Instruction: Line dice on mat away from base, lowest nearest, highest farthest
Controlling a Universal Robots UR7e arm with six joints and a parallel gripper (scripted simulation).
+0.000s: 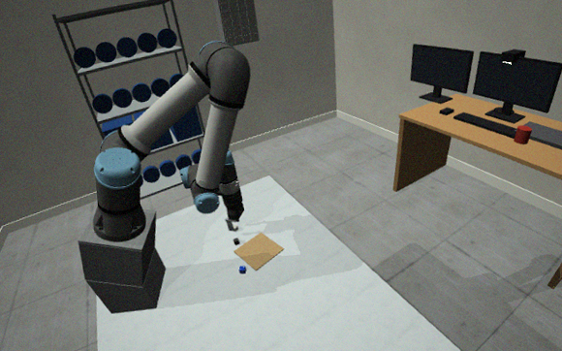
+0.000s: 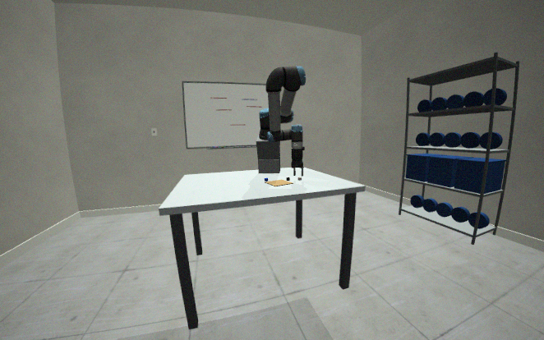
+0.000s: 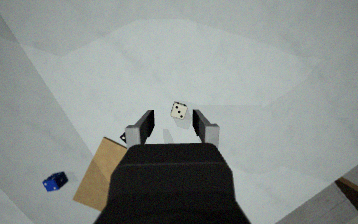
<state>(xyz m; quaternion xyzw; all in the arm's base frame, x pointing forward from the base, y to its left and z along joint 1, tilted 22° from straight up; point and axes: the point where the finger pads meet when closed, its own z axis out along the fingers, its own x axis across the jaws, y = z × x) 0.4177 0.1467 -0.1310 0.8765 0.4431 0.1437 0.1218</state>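
Right now the white die is 40 mm below my hand and 10 mm to the left of it. From my hand the other things lie so: tan mat: 150 mm to the right, 50 mm below, 50 mm ahead; black die: 70 mm to the right, 40 mm below, 10 mm behind; blue die: 220 mm to the right, 40 mm below, 30 mm behind.
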